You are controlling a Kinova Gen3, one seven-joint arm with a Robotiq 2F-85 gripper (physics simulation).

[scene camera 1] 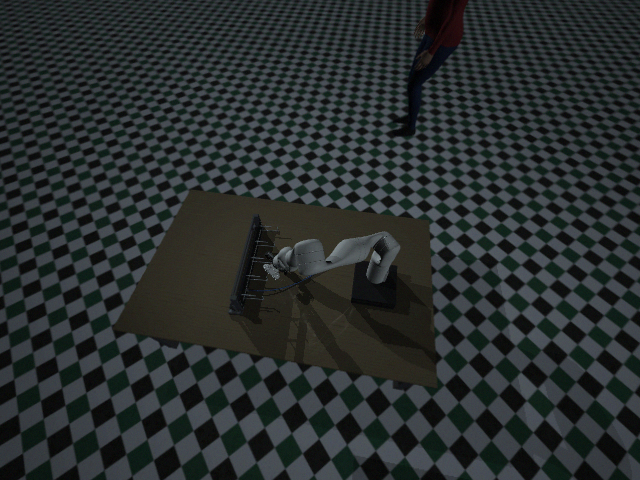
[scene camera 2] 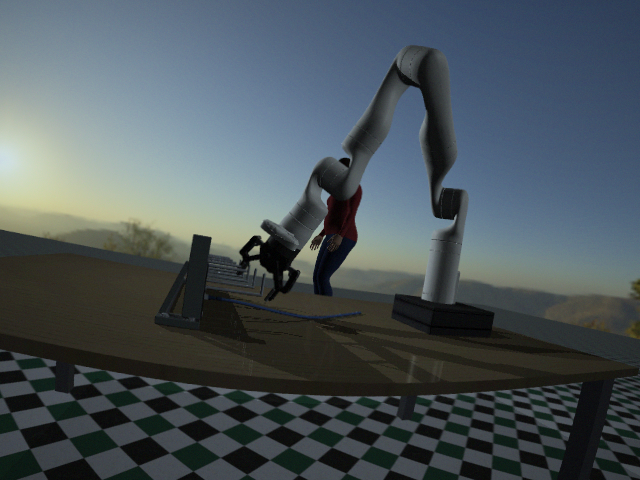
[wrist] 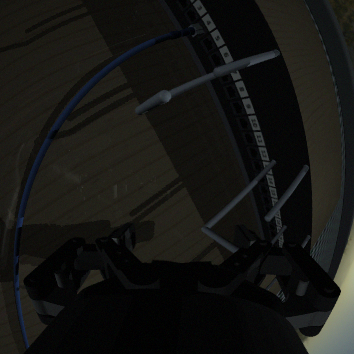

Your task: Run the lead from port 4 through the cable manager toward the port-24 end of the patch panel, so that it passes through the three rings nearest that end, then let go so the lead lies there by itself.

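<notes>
The blue lead (scene camera 1: 289,286) (scene camera 2: 310,316) (wrist: 53,132) is plugged in at port 4 and curves over the table away from the panel, outside the rings. Its loose end shows in scene view 2, pointing toward the arm's base. The dark patch panel (scene camera 1: 245,266) (scene camera 2: 196,281) (wrist: 287,110) stands upright, its port-24 end at the far end. The cable manager's thin grey rings (scene camera 2: 263,285) (wrist: 195,82) stick out from its front. My gripper (scene camera 2: 255,285) (wrist: 183,235) is open and empty, close in front of the rings. In the wrist view, its right finger hides part of them, and the lead passes left of both fingers.
The arm's dark base block (scene camera 1: 373,293) (scene camera 2: 442,315) stands on the wooden table (scene camera 1: 170,289) (scene camera 2: 93,299), across from the panel. A slanted brace (scene camera 2: 173,291) supports the panel from behind. A person (scene camera 1: 439,46) (scene camera 2: 341,232) in red stands on the floor beyond the table.
</notes>
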